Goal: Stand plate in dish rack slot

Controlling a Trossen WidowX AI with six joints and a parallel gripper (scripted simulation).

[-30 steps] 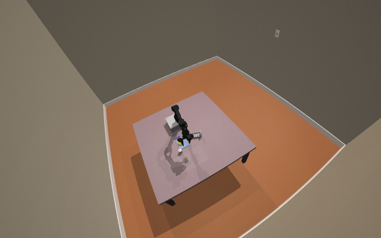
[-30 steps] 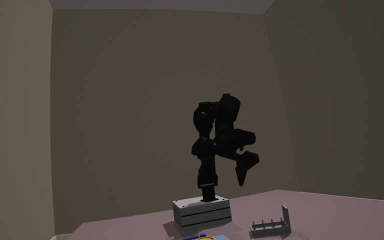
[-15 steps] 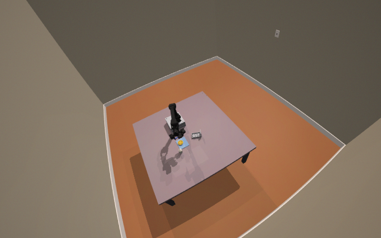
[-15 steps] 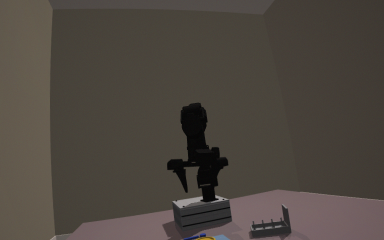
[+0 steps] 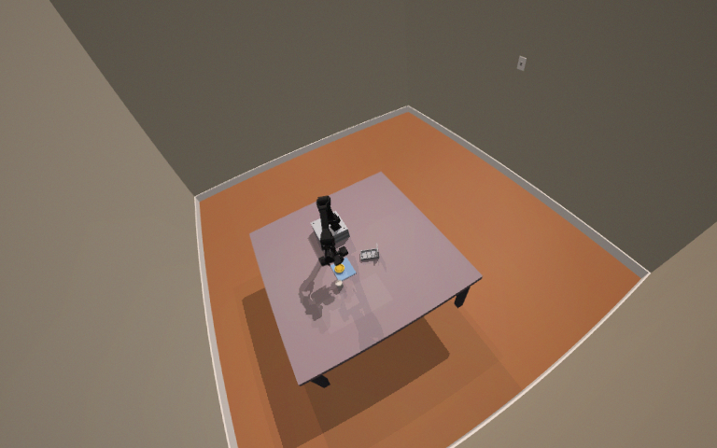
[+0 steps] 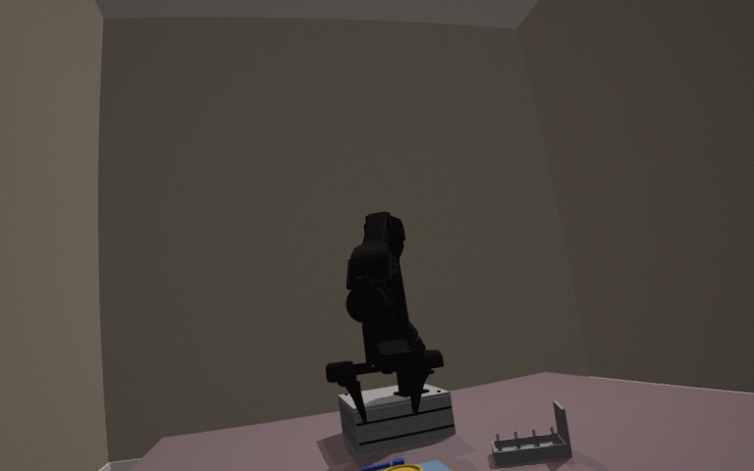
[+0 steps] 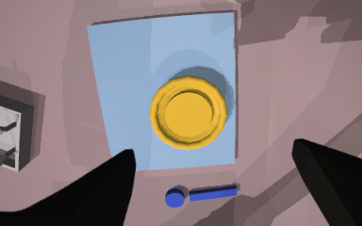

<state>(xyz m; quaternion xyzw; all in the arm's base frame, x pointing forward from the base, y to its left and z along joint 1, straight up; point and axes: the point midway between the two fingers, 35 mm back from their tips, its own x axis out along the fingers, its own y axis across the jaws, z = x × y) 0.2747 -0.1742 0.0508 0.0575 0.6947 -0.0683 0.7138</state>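
Now: gripper tip 9 cm above the plate, 1 cm to the right of it and 1 cm past it. From my gripper tip the other things lie so: small white cup (10 cm ahead, 8 cm below, 6 cm to the right); then blue mat (11 cm below, 3 cm to the left); then blue spoon-like utensil (11 cm below, 11 cm behind, 3 cm to the left).
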